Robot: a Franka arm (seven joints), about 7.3 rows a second.
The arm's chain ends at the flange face. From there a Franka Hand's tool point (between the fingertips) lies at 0.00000 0.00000 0.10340 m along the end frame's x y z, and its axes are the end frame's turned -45 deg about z.
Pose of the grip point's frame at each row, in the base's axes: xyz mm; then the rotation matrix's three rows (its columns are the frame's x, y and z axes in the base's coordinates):
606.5 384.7 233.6; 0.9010 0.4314 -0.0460; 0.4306 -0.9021 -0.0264; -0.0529 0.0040 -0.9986
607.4 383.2 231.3; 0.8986 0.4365 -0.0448; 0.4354 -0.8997 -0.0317; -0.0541 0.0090 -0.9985
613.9 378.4 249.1; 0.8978 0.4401 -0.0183; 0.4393 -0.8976 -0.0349; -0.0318 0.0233 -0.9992
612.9 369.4 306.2; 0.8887 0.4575 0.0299; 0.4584 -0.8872 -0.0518; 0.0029 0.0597 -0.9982
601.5 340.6 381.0; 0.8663 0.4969 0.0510; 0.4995 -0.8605 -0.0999; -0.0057 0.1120 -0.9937
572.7 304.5 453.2; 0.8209 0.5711 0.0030; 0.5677 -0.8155 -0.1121; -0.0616 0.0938 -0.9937
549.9 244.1 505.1; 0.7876 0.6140 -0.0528; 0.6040 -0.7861 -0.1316; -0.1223 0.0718 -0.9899
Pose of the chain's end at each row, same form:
611.3 387.4 336.9; 0.9421 -0.3321 -0.0460; -0.3334 -0.9424 -0.0264; -0.0346 0.0402 -0.9986
612.0 386.5 334.5; 0.9441 -0.3268 -0.0448; -0.3283 -0.9441 -0.0317; -0.0319 0.0446 -0.9985
615.8 382.0 352.4; 0.9460 -0.3236 -0.0183; -0.3241 -0.9453 -0.0349; -0.0060 0.0390 -0.9992
609.8 374.8 409.4; 0.9519 -0.3049 0.0299; -0.3032 -0.9515 -0.0518; 0.0443 0.0402 -0.9982
596.2 350.9 483.7; 0.9639 -0.2612 0.0510; -0.2553 -0.9617 -0.0999; 0.0752 0.0832 -0.9937
572.4 316.1 555.9; 0.9843 -0.1766 0.0030; -0.1752 -0.9781 -0.1121; 0.0228 0.1099 -0.9937
555.4 257.7 607.5; 0.9911 -0.1228 -0.0528; -0.1288 -0.9829 -0.1316; -0.0357 0.1372 -0.9899

